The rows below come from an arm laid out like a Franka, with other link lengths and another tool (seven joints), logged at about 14 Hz.
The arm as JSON. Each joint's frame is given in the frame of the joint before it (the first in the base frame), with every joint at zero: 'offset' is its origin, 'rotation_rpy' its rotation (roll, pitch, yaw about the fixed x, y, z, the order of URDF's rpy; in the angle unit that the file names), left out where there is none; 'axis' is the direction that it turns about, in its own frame. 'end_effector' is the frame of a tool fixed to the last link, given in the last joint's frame.
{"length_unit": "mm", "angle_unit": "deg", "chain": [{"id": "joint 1", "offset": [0.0, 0.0, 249.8], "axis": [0.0, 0.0, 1.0]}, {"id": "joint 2", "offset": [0.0, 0.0, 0.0], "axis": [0.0, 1.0, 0.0]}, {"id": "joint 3", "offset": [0.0, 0.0, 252.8], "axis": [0.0, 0.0, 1.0]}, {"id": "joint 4", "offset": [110.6, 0.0, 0.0], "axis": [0.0, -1.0, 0.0]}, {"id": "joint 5", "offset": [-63.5, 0.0, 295.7], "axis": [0.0, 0.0, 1.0]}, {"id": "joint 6", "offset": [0.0, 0.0, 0.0], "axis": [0.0, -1.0, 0.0]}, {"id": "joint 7", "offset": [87.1, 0.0, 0.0], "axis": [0.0, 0.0, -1.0]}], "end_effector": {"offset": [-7.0, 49.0, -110.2], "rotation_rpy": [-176.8, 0.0, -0.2]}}
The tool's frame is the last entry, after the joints.
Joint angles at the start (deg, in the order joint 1, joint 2, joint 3, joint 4, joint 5, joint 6, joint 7): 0.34, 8.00, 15.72, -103.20, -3.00, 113.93, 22.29
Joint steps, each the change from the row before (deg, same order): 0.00, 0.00, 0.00, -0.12, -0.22, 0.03, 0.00; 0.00, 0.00, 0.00, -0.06, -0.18, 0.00, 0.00; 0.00, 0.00, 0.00, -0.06, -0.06, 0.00, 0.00; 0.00, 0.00, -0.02, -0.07, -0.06, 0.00, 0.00; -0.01, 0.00, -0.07, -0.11, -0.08, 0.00, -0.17; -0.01, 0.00, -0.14, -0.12, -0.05, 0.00, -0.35; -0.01, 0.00, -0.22, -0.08, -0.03, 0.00, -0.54; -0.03, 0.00, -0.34, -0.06, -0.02, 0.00, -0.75; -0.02, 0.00, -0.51, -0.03, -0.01, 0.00, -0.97; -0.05, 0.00, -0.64, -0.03, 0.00, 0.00, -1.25; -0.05, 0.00, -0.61, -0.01, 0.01, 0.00, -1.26; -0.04, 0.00, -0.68, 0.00, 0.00, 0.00, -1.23; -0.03, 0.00, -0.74, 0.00, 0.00, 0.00, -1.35; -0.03, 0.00, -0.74, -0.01, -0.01, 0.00, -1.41
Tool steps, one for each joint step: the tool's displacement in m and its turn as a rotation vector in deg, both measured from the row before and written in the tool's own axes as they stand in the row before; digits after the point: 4 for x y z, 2 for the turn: -0.0003, 0.0004, 0.0009, -0.22, -0.01, -0.09; -0.0002, 0.0003, 0.0005, -0.17, 0.00, -0.08; -0.0002, 0.0001, 0.0005, -0.07, -0.04, -0.03; -0.0001, 0.0003, 0.0005, -0.08, -0.04, -0.01; -0.0001, 0.0009, 0.0008, -0.12, -0.08, -0.13; -0.0001, 0.0015, 0.0009, -0.11, -0.11, -0.22; 0.0002, 0.0021, 0.0006, -0.09, -0.08, -0.33; 0.0006, 0.0033, 0.0005, -0.10, -0.07, -0.39; 0.0010, 0.0047, 0.0003, -0.11, -0.05, -0.45; 0.0013, 0.0061, 0.0003, -0.13, -0.06, -0.57; 0.0011, 0.0058, 0.0002, -0.11, -0.05, -0.61; 0.0012, 0.0064, 0.0001, -0.13, -0.04, -0.52; 0.0011, 0.0069, 0.0001, -0.14, -0.04, -0.59; 0.0009, 0.0069, 0.0002, -0.15, -0.06, -0.66
